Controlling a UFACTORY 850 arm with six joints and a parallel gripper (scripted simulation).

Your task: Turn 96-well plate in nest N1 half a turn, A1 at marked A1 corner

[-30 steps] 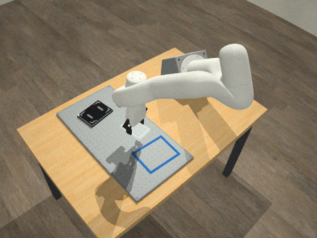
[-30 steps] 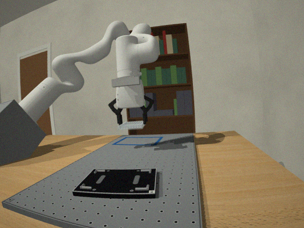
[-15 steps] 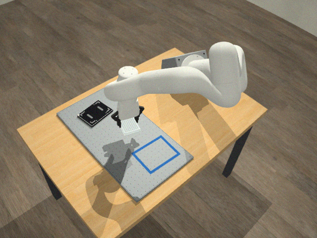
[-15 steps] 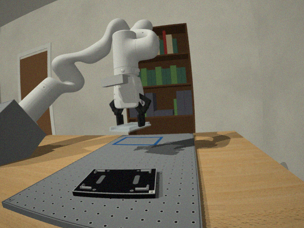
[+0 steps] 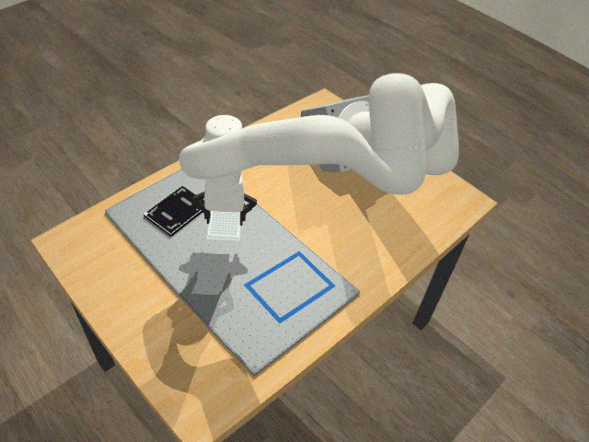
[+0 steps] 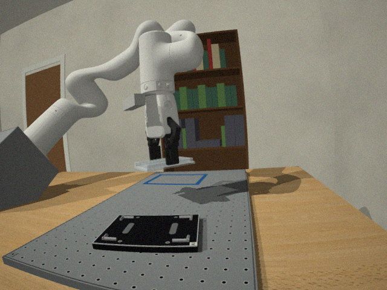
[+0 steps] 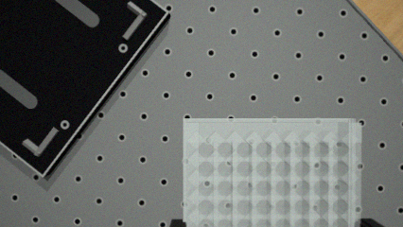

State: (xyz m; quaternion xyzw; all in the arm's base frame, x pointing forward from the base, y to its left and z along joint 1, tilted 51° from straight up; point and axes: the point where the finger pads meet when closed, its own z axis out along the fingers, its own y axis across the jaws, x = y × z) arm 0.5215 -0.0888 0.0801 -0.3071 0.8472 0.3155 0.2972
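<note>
Now: hand 40 mm short of the black plate nest N1, 190 mm to the left of it and 100 mm above it. Round my hand: A1 corner mark 120 mm ahead, 230 mm to the right, 90 mm below; 96-well plate 10 mm below.
</note>
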